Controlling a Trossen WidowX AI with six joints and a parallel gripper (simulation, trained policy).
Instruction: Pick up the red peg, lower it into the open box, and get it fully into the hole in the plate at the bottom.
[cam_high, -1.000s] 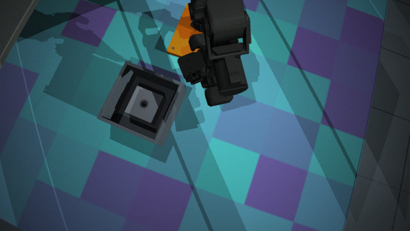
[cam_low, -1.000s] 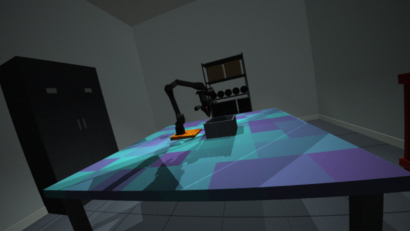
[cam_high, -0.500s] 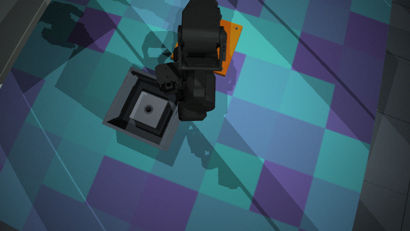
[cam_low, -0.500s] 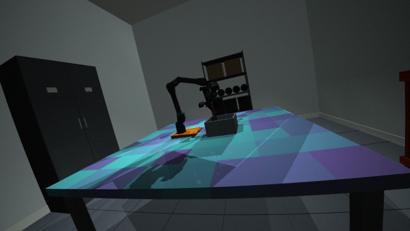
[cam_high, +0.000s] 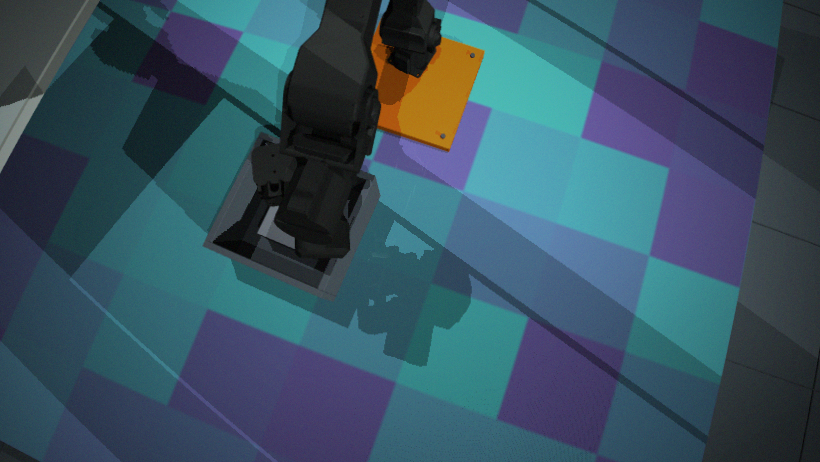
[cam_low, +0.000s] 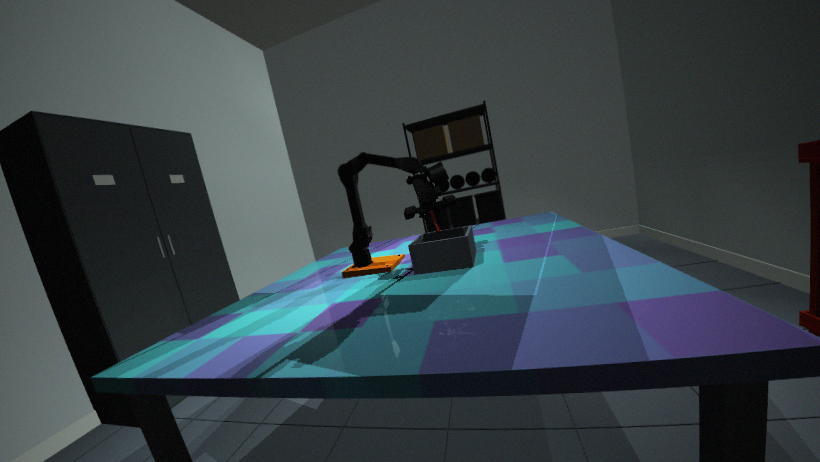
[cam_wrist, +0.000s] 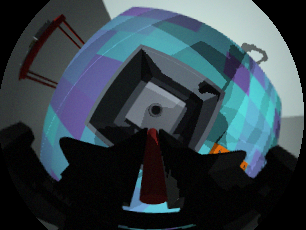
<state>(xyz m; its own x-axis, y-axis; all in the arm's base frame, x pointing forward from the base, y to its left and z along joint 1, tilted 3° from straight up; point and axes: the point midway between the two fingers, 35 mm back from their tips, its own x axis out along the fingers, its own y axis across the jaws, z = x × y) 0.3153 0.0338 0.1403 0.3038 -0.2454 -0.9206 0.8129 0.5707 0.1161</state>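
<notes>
The red peg is 1 cm behind my gripper tip, 1 cm to the left of it and 3 cm above it. From my gripper tip the other things lie so: grey plate (2 cm ahead, 3 cm to the right, 7 cm below); then box (2 cm ahead, 3 cm to the right, 9 cm below).
</notes>
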